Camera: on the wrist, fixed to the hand. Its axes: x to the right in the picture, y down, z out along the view.
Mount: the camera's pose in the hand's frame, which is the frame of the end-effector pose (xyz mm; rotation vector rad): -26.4 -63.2 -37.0 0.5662 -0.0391 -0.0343
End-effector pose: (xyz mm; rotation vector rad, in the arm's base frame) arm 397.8 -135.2 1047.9 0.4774 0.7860 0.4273
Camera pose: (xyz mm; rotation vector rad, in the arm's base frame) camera 365.0 -191.4 1005.2 0.9943 0.8742 0.1554
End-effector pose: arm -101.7 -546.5 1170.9 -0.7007 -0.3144 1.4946
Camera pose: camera -31.4 -576.2 1186.3 -0.2122 0.0728 1.4709
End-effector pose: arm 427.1 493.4 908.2 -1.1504 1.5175 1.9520
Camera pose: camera 502.0 483.5 889.5 -0.8726 1.8455 1.3690
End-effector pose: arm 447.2 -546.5 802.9 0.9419 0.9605 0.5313
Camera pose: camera 401.1 -582.4 751.5 1.4311 1.1133 0.2067
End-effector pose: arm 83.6 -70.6 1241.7 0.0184 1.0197 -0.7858
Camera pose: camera 10.8 -88.2 1262.8 0.4699 0.7351 -1.0810
